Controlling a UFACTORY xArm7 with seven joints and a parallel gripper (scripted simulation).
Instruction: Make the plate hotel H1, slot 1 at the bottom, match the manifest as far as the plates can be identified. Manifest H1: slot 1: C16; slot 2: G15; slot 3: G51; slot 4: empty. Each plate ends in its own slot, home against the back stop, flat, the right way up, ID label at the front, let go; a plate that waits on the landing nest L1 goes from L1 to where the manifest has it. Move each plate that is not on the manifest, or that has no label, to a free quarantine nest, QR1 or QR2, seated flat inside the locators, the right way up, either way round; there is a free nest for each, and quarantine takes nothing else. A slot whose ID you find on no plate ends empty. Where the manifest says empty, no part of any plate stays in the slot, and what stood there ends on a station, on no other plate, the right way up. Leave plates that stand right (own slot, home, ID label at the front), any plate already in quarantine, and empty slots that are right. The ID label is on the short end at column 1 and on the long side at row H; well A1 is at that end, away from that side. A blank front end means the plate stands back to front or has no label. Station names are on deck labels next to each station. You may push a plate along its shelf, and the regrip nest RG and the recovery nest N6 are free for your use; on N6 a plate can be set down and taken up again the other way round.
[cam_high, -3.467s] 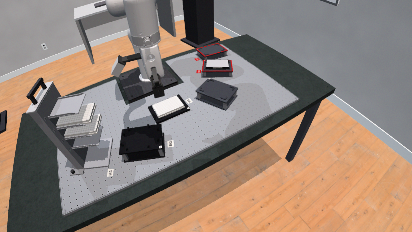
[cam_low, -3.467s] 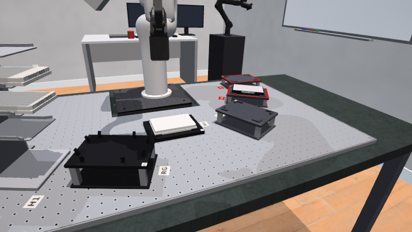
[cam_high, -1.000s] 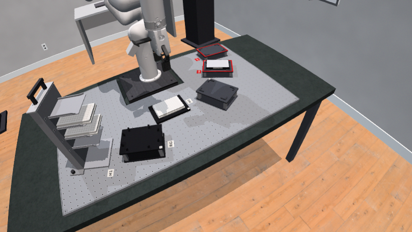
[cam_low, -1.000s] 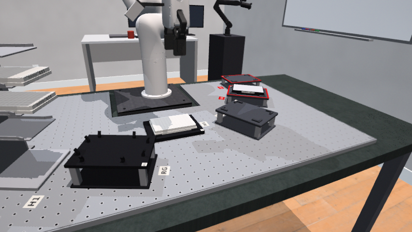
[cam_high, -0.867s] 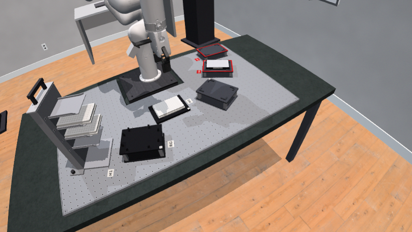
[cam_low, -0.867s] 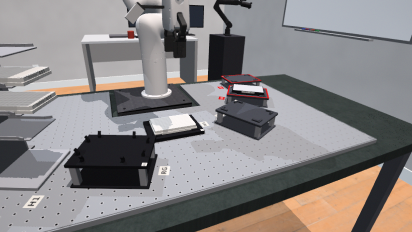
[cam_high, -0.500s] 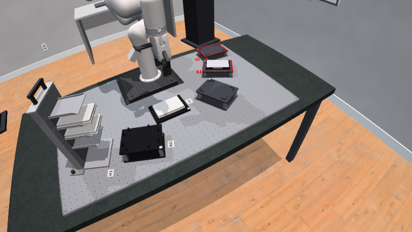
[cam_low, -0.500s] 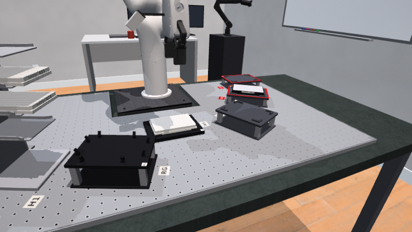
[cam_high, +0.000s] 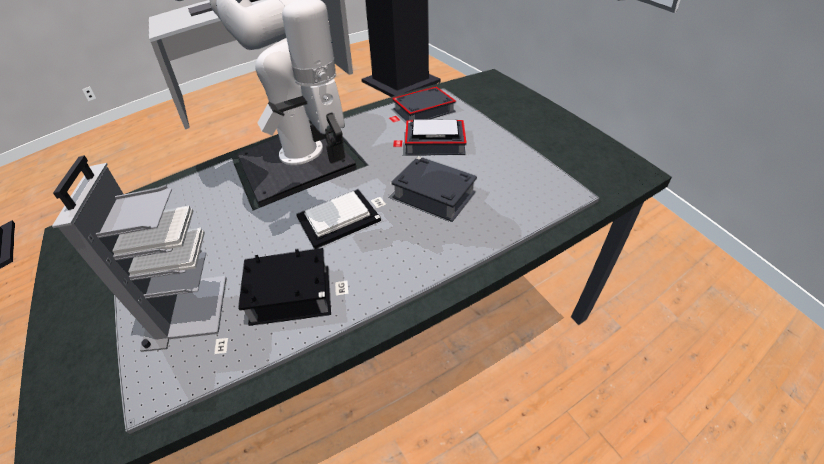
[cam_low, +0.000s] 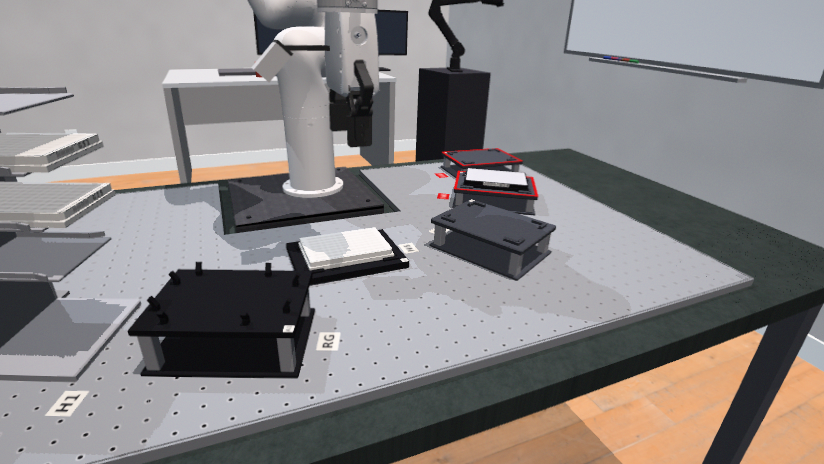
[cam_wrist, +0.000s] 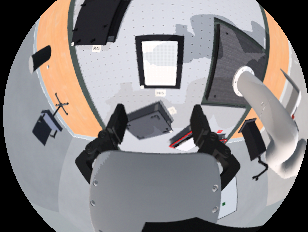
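The flat black nest N6 lies 10 mm to the right of my hand and 190 mm below it. From my hand the other things lie so: black regrip nest RG: 120 mm ahead, 200 mm to the right, 140 mm below; RG deck label: 170 mm ahead, 110 mm to the right, 200 mm below; plate hotel H1: 20 mm behind, 440 mm to the right, 40 mm below.
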